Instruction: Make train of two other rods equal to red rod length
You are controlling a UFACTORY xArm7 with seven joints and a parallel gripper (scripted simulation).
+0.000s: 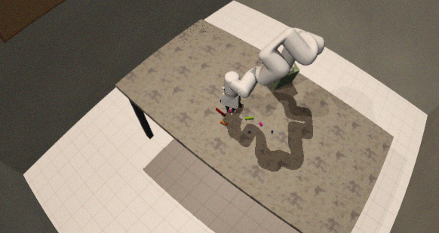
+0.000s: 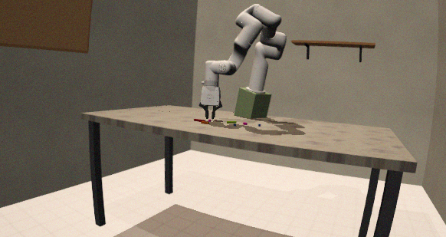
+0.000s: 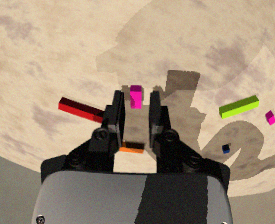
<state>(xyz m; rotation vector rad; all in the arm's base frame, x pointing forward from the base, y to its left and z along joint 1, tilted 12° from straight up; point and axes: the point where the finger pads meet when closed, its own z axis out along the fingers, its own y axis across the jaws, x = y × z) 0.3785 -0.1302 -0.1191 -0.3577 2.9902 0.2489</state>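
My hand is 3 cm short of the red rod, 4 cm to the left of it and 3 cm above it. From my hand the other things lie so: orange rod (9 cm ahead, 1 cm to the left, 3 cm below); lime rod (2 cm behind, 12 cm to the left, 3 cm below).
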